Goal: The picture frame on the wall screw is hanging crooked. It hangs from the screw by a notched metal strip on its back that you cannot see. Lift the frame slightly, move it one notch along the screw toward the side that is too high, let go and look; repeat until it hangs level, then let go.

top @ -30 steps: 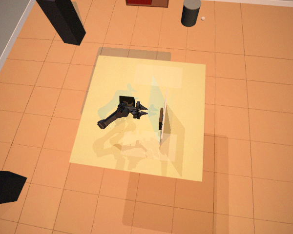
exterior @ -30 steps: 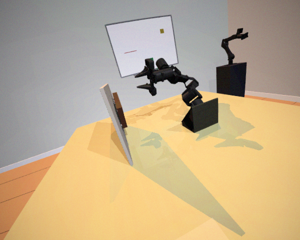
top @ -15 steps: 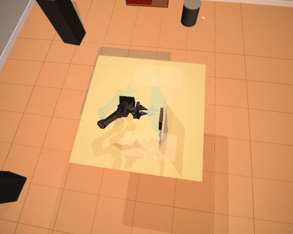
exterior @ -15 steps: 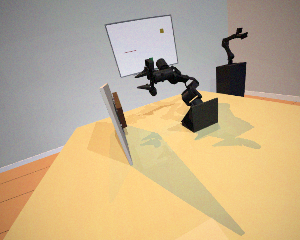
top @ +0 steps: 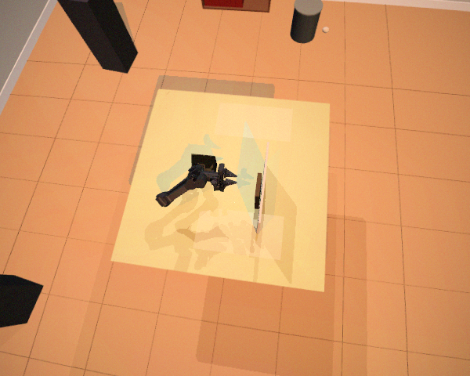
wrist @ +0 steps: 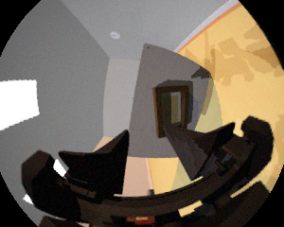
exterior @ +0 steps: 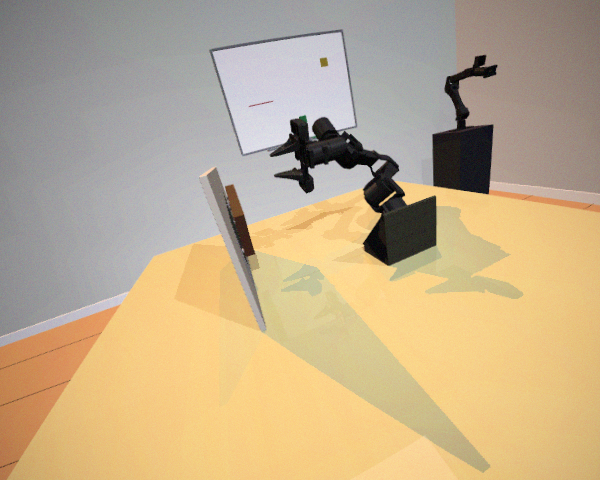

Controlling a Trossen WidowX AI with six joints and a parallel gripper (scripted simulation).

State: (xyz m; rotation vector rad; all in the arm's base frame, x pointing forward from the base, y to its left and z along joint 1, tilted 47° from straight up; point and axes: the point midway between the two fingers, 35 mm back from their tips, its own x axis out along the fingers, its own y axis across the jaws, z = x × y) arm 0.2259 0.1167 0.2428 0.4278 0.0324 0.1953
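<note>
Now: the brown picture frame 13 cm ahead of my gripper tip and 11 cm below it. From my gripper tip the other things lie so: upright wall panel 14 cm ahead, 12 cm below, 2 cm to the left.
</note>
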